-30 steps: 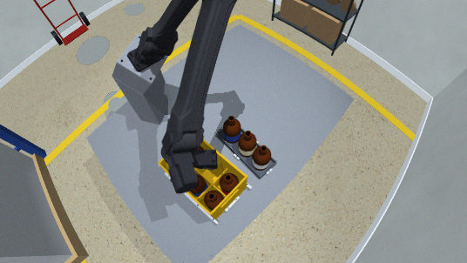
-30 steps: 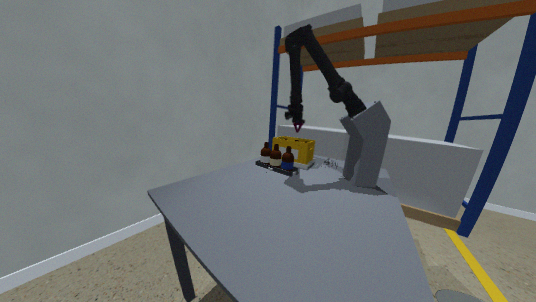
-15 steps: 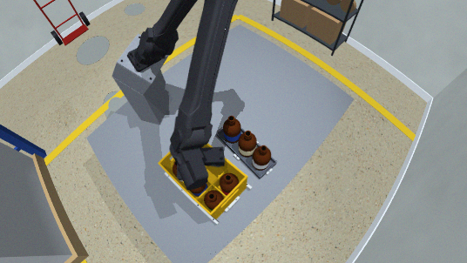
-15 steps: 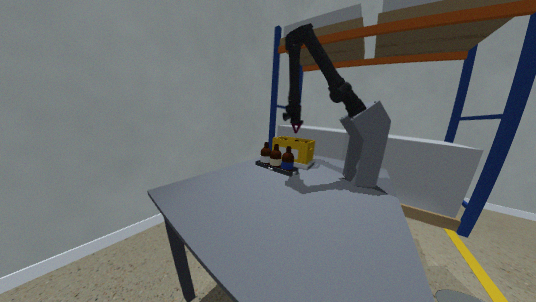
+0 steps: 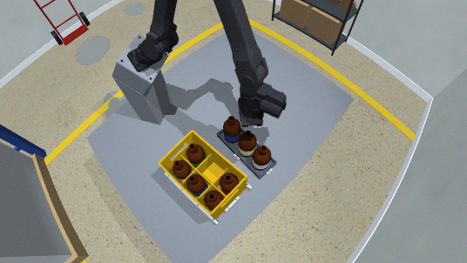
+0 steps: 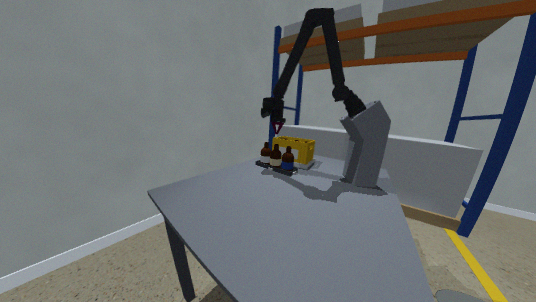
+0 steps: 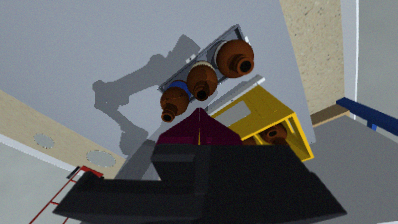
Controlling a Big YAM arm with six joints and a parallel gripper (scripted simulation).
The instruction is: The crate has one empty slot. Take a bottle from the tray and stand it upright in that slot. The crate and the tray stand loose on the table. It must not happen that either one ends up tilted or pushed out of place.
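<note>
Right now the glass bottle is 150 mm below my hand and 10 mm to the right of it. Also, from my hand: yellow crate (230 mm to the right, 150 mm below); dark tray (220 mm below, 10 mm to the right).
</note>
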